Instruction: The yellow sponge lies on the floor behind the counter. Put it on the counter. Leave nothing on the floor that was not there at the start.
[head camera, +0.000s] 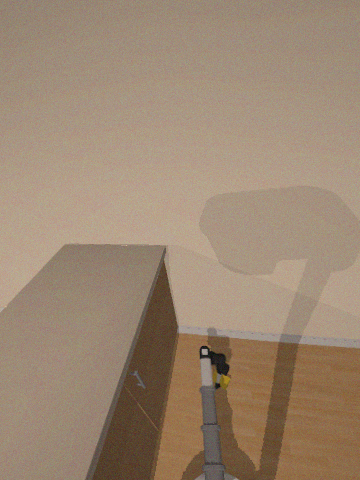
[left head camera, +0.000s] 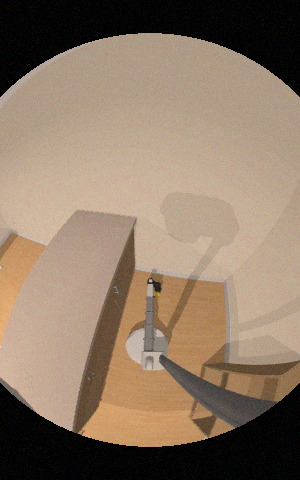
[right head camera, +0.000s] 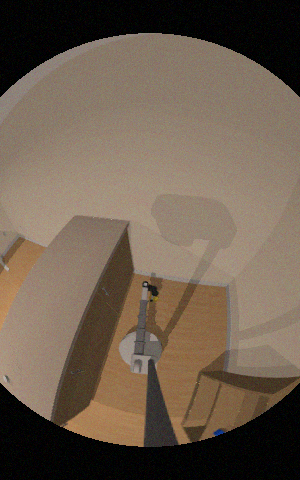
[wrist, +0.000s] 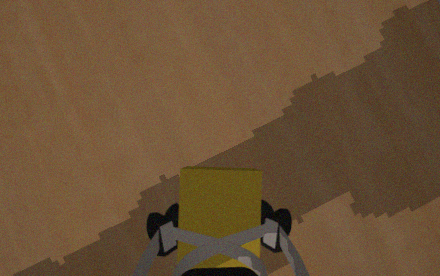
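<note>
The yellow sponge is at the bottom middle of the wrist view, between the fingertips. My gripper is shut on it, with a black fingertip pressed against each long side. The gripper is low over the wooden floor behind the counter; whether the sponge touches the floor I cannot tell. The counter stands to the left of the arm, its top far above the gripper. In the head view the arm hides part of the sponge.
The wall with its white skirting rises beyond the gripper. Handles stick out from the counter's side facing the arm. A wooden shelf unit stands at the lower right of both side head views. A blue thing shows beside it in the right head view.
</note>
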